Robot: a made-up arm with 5 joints.
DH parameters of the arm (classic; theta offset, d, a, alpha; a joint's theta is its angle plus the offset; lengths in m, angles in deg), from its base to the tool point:
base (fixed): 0 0.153 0 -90
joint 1: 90 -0.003 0.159 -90
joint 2: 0 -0.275 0.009 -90
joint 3: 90 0.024 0.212 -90
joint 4: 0 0.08 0.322 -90
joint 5: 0 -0.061 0.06 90
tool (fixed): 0 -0.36 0 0
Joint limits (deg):
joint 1: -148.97..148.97
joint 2: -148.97..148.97
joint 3: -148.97..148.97
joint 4: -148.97..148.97
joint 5: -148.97..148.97
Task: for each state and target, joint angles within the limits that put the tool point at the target. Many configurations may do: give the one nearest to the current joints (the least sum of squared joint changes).
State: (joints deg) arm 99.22 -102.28 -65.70 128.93 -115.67
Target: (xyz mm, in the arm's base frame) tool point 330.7 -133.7 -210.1
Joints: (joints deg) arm 101.88 -77.63 -55.29 132.69 -92.53
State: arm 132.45 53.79 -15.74 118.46 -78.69
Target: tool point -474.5 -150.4 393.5
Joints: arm 117.77 88.84 5.09 146.81 -46.99
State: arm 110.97 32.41 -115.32 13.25 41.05
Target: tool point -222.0 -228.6 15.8
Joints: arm 86.32 52.28 -99.77 10.63 67.36
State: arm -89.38 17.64 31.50 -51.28 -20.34
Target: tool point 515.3 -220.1 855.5
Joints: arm -57.89 19.11 31.00 -24.98 1.53
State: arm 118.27 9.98 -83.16 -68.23 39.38
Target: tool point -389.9 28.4 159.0
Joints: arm 118.00 -26.43 -81.31 -76.90 65.79
